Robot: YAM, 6 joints.
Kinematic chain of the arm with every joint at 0, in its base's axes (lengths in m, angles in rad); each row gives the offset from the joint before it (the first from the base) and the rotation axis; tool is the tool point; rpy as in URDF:
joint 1: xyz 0 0 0.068 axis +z
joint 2: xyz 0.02 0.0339 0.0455 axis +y
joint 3: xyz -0.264 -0.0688 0 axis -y
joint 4: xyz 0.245 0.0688 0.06 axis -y
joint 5: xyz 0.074 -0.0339 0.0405 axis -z
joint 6: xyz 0.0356 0 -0.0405 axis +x
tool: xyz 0 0 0 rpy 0 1.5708 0
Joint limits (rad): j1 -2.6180..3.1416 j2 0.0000..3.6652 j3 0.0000..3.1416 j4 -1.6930..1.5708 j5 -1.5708..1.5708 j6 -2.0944..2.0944
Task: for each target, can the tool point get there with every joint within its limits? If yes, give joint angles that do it. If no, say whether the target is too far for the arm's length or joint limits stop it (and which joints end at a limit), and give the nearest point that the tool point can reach.
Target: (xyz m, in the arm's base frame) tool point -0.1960 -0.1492 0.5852
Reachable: yes | joints 0.6441 0.4549 1.7589 0.6004 0.0467 -1.2032
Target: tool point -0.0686 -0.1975 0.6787
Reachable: yes | joints -2.0002 1.7023 2.3773 0.8983 -0.5934 -1.5564
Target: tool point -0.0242 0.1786 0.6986
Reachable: yes | joints -1.4082 1.1085 2.5851 0.5256 -0.1410 1.4506
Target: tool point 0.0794 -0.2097 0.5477
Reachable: yes | joints 1.7854 0.3723 1.6332 0.4637 1.1786 -0.3355
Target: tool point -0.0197 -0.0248 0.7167
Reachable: yes | joints 2.4414 1.4297 2.6905 0.3253 -1.0981 0.5991
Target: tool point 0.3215 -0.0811 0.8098
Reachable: no: too far | nearest point 0.2672 -0.0674 0.6848 | short by 0.137 m
